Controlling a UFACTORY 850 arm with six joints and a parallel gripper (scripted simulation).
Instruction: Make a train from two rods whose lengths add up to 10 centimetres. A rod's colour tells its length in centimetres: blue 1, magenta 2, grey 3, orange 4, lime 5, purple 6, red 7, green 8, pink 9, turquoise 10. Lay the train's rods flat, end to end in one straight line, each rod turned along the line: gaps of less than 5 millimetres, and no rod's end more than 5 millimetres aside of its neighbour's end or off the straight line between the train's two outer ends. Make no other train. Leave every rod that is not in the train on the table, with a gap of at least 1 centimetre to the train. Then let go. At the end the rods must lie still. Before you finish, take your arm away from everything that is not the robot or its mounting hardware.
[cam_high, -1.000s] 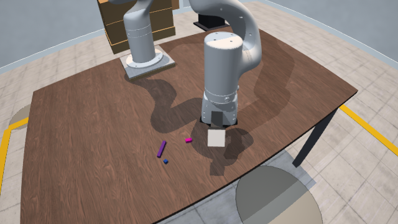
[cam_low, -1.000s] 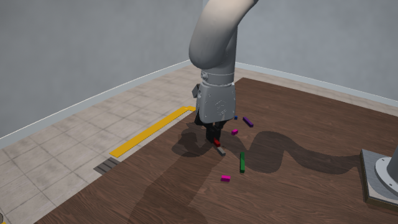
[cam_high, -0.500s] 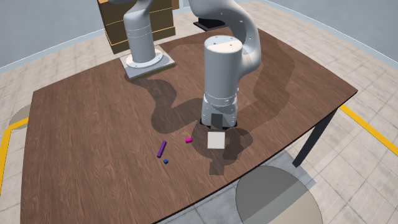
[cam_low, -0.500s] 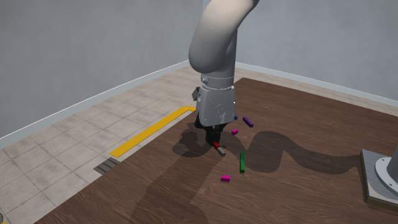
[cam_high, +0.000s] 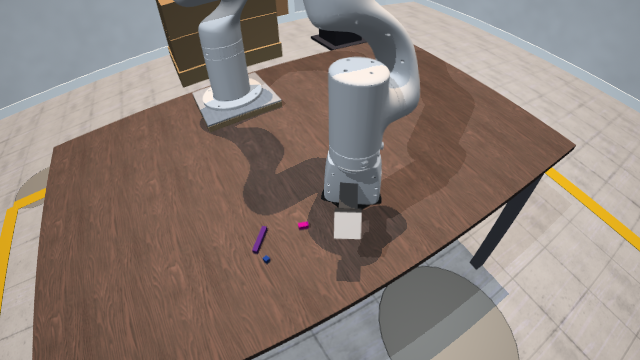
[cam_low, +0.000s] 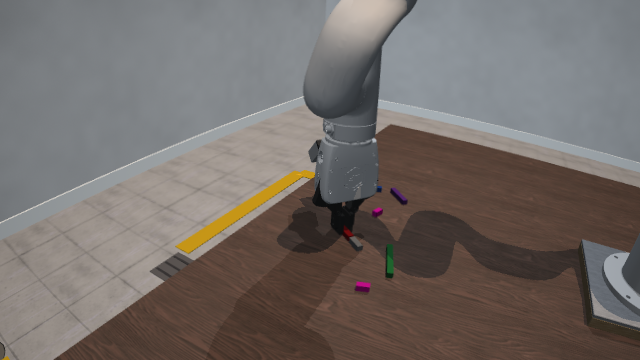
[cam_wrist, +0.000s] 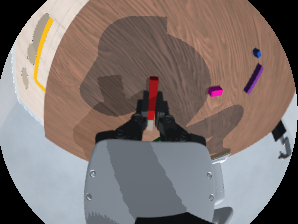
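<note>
The red rod is 20 mm below my hand. The rest, counted from my hand: grey rod 40 mm behind, 30 mm to the left, 20 mm below; then purple rod 180 mm to the right, 50 mm behind, 20 mm below; then green rod 110 mm behind, 50 mm to the left, 20 mm below.
</note>
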